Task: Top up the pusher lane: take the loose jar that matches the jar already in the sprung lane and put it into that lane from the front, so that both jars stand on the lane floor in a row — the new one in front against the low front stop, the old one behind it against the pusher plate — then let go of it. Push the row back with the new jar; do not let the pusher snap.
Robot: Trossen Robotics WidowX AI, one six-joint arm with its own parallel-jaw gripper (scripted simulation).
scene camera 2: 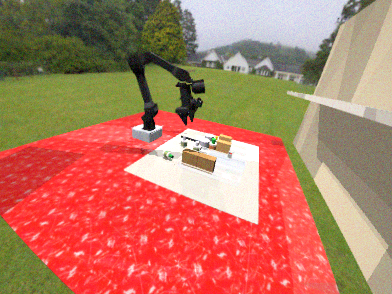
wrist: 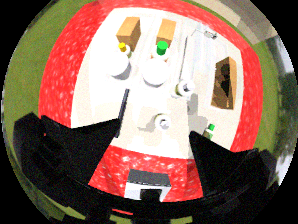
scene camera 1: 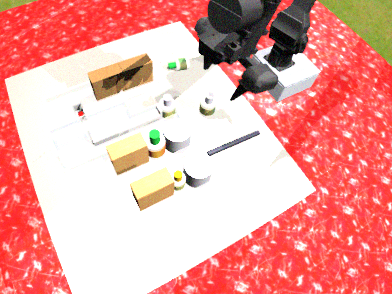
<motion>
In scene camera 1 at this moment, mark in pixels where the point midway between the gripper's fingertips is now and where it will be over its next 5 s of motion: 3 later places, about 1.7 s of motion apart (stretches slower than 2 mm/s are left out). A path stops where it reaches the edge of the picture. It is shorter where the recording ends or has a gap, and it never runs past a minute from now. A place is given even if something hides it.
My gripper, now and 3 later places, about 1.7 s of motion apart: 218,84; 207,104; 186,87; 181,96
</motion>
